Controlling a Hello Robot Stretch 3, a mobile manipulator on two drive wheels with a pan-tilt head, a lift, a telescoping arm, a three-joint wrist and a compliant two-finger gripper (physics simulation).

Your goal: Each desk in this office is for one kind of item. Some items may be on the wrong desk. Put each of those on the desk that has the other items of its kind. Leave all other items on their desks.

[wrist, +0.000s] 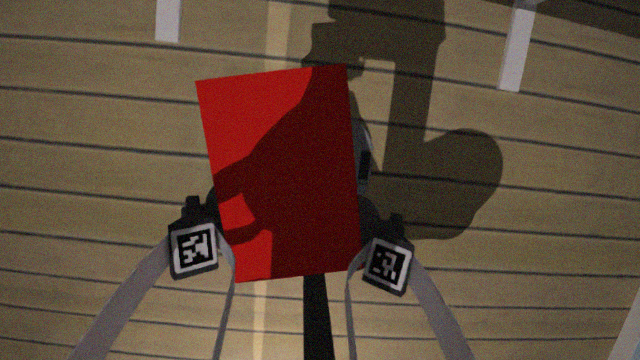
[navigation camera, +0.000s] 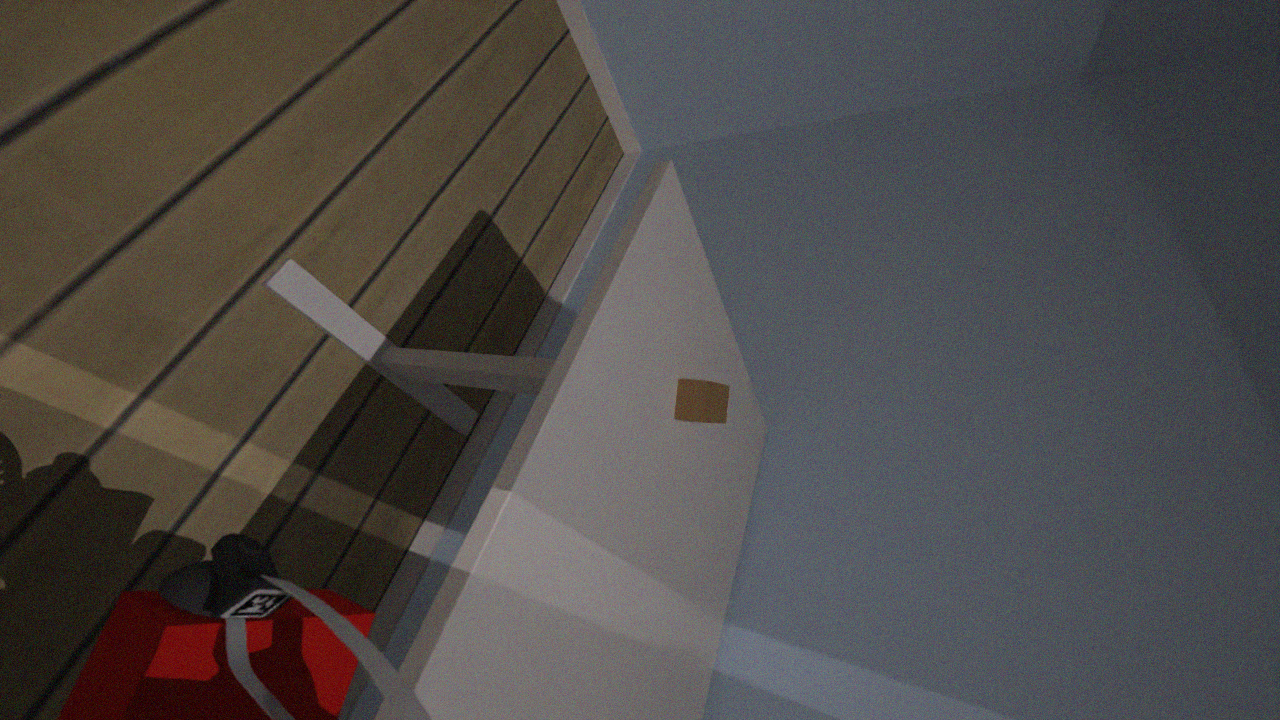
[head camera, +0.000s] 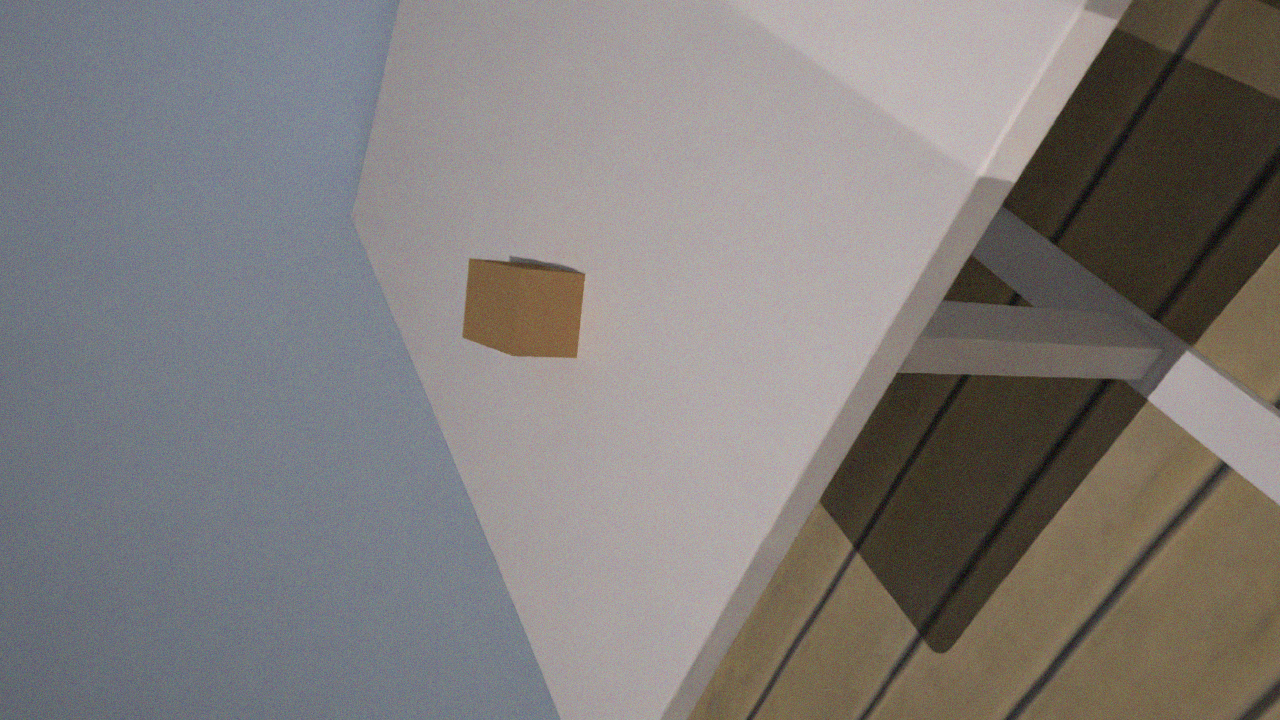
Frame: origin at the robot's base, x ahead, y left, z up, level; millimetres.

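Where they show: gripper, fingertip midpoint: (wrist: 295, 211) (navigation camera: 133, 662).
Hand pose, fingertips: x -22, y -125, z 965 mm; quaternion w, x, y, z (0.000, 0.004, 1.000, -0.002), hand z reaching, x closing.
Observation:
Things, the pixels of their top centre, and the offset from my fingertips. Level surfaces: height alone.
- red box, middle of its top: (wrist: 285, 182) (navigation camera: 257, 695) dx +5, dy -29, dz +46 mm
- white desk, its level: dz -15 mm
- orange-brown box, middle of its top: (head camera: 489, 304) (navigation camera: 718, 403) dx +399, dy -479, dz +35 mm
- plank floor, its level: dz -965 mm
My gripper (navigation camera: 219, 582) (wrist: 295, 211) is shut on a red box (navigation camera: 187, 649) (wrist: 300, 150). The wrist view shows a fingertip on each side of it, with wood floor beneath. In the navigation view the box is at the lower left, beside the long edge of a white desk (head camera: 716, 268) (navigation camera: 626, 501). An orange-brown box (head camera: 523, 308) (navigation camera: 701, 401) stands on that desk near its far edge. The gripper is apart from the orange-brown box. The lower part of the red box is cut off in the navigation view.
White desk legs (head camera: 1029, 340) (navigation camera: 326, 308) reach out over the plank floor (head camera: 1118, 573) (navigation camera: 179, 134) (wrist: 90, 120). Two white leg ends (wrist: 167, 20) (wrist: 517, 50) show at the top of the wrist view. A blue-grey wall (head camera: 179, 358) (navigation camera: 984, 358) is behind the desk.

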